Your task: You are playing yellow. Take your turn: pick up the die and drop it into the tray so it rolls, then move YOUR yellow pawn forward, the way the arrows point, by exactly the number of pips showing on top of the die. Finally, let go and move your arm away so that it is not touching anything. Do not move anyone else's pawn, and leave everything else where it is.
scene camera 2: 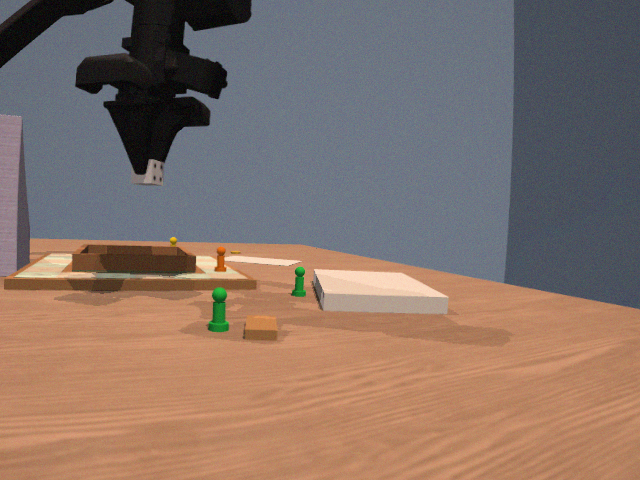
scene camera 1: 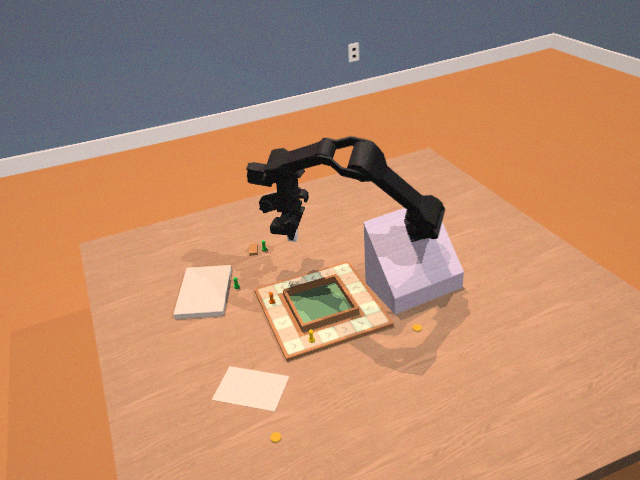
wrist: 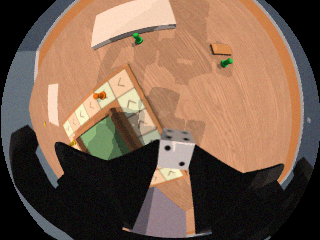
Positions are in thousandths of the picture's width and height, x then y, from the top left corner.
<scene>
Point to a white sheet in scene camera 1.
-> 409,814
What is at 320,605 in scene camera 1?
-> A white slab.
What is the gripper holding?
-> A white die.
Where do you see a white slab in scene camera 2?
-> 530,607
</scene>
